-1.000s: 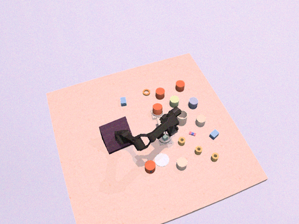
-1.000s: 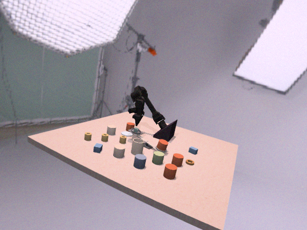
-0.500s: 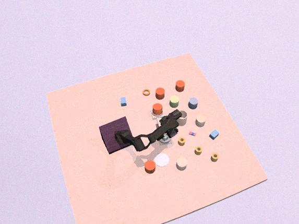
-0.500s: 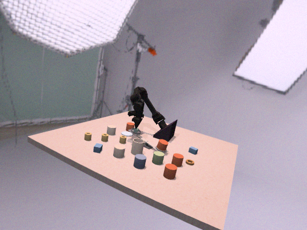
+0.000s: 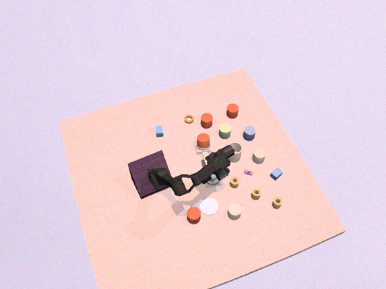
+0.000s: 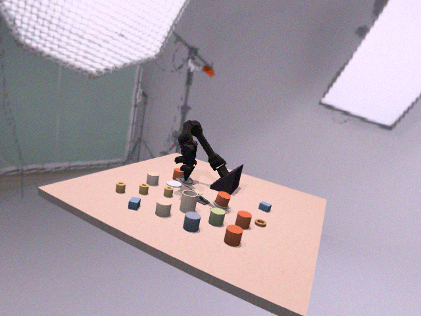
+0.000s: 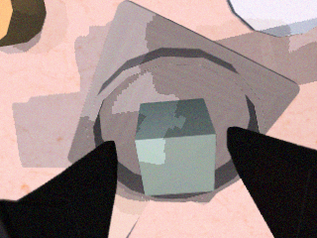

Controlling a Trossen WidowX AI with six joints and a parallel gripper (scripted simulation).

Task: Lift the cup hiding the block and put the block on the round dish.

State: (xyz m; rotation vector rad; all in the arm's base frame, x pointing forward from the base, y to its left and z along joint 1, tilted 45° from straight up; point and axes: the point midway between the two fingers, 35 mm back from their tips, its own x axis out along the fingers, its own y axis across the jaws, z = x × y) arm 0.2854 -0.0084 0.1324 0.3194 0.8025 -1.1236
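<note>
My gripper tip is 12 cm to the left of the round dish, 8 cm above it and 5 cm past it. From my gripper tip the other things lie so: pale green block (right at my gripper tip); grey balance (12 cm to the left, 5 cm below, 1 cm ahead).
</note>
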